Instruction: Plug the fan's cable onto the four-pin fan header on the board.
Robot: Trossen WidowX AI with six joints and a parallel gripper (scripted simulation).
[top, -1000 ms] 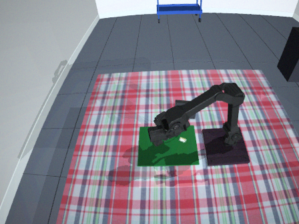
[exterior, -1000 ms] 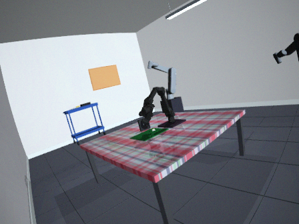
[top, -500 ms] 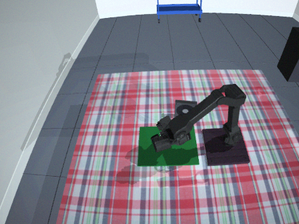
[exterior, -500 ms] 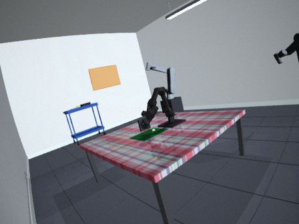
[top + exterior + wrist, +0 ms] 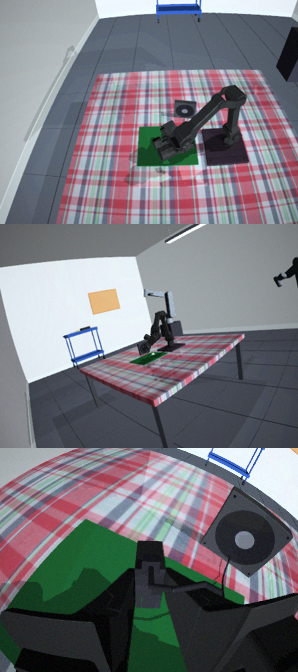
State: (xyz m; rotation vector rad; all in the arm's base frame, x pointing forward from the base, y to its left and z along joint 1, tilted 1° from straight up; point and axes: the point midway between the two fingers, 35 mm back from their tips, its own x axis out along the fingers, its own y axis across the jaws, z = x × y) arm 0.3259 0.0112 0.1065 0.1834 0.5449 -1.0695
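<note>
The green board is 110 mm below my gripper tip and 20 mm to the left of it. The rest, counted from my gripper tip: black fan: 160 mm to the right, 110 mm behind, 40 mm below; then white four-pin header: 100 mm below, 90 mm behind; then dark fan plug: 10 mm below.
</note>
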